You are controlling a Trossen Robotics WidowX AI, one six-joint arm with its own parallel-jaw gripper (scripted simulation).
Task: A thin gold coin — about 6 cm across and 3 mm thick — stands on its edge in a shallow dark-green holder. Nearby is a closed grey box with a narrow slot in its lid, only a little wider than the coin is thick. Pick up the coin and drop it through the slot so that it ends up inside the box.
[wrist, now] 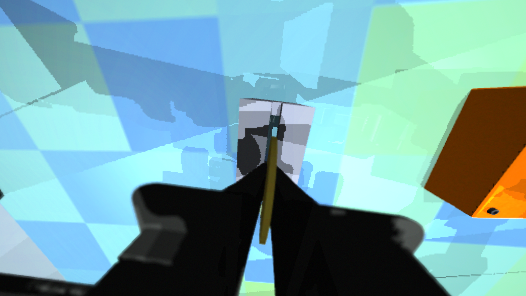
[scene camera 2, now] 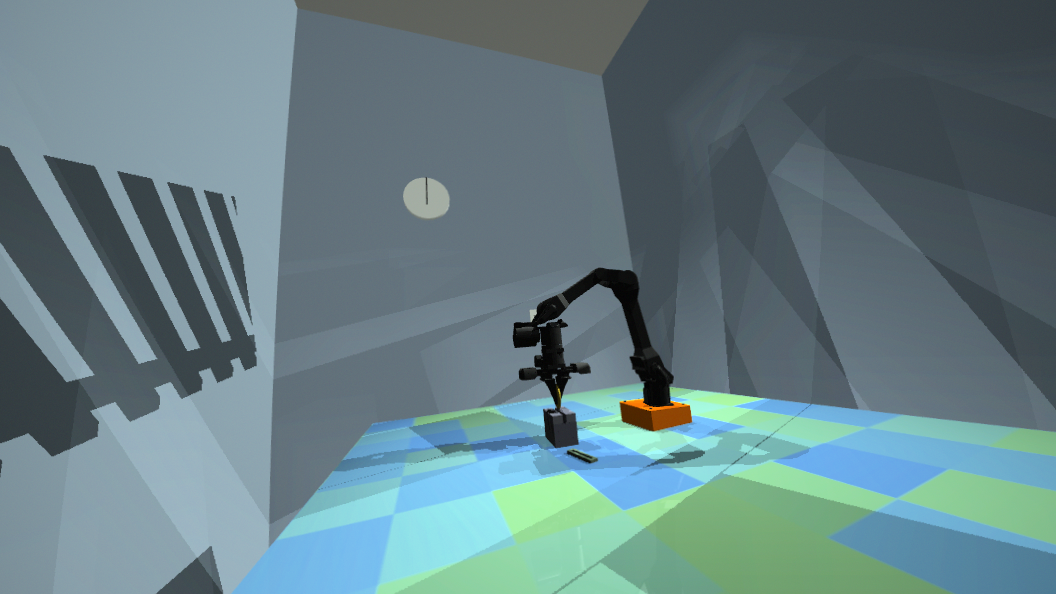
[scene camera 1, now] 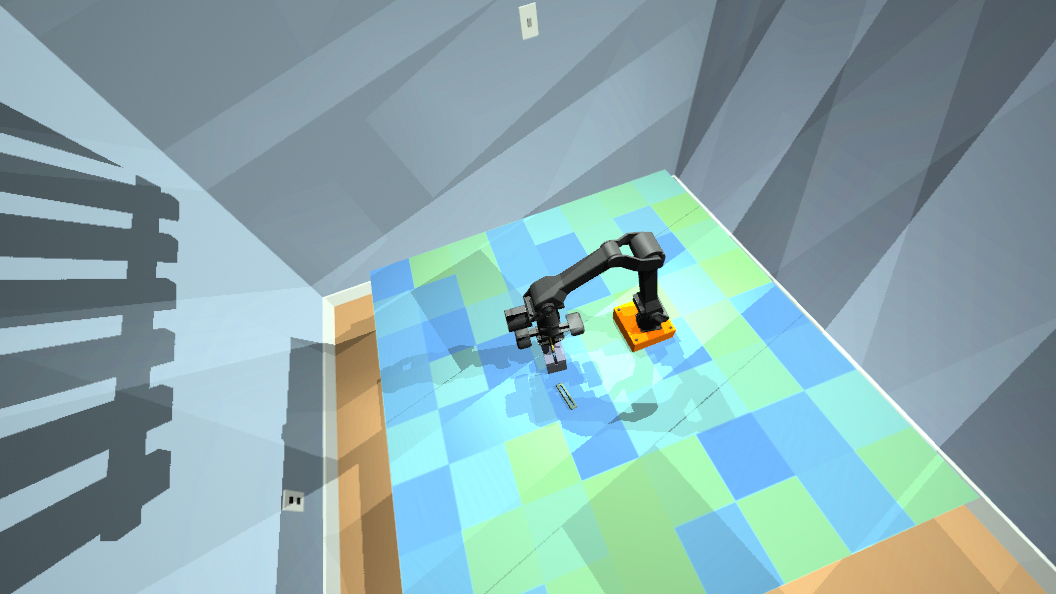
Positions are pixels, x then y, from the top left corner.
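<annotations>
Gold coin [wrist: 267, 203], carried by the gripper [scene camera 2: 557, 404].
</annotations>
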